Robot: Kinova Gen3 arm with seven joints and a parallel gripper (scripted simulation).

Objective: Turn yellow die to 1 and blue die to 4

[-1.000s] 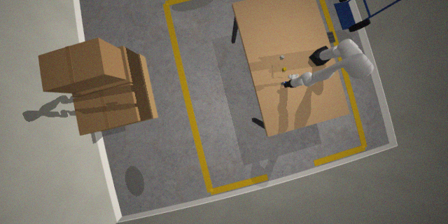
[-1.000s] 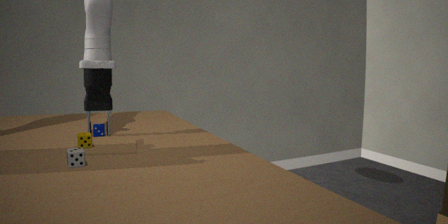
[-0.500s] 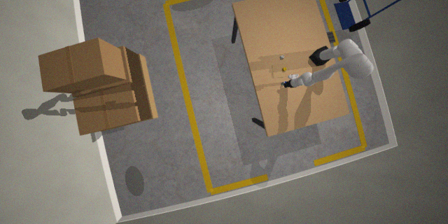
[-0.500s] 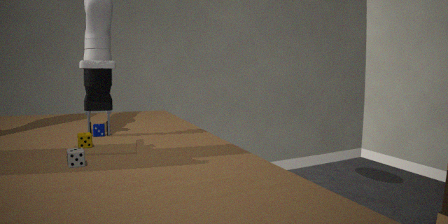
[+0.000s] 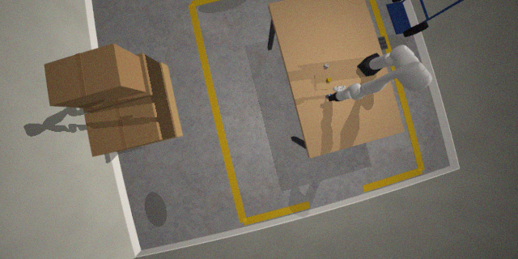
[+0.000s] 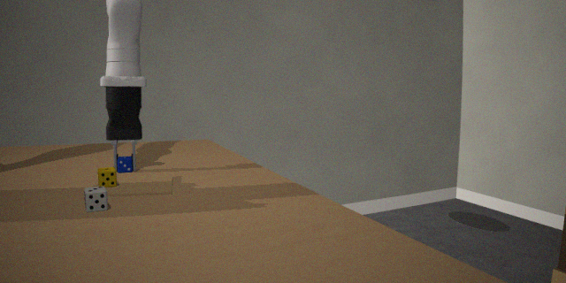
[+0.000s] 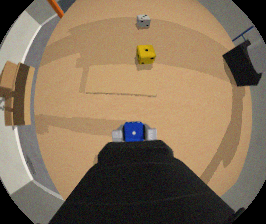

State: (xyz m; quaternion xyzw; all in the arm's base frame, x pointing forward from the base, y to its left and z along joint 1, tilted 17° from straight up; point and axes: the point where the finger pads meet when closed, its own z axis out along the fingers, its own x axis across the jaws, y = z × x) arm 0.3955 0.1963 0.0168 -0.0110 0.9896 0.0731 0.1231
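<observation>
My gripper is now 20 mm past the yellow die and 140 mm to the left of it. The rest, counted from my hand: white die 30 mm behind, 270 mm to the right; tan mat 20 mm ahead, 140 mm to the right, 20 mm below; blue die right at my hand.
</observation>
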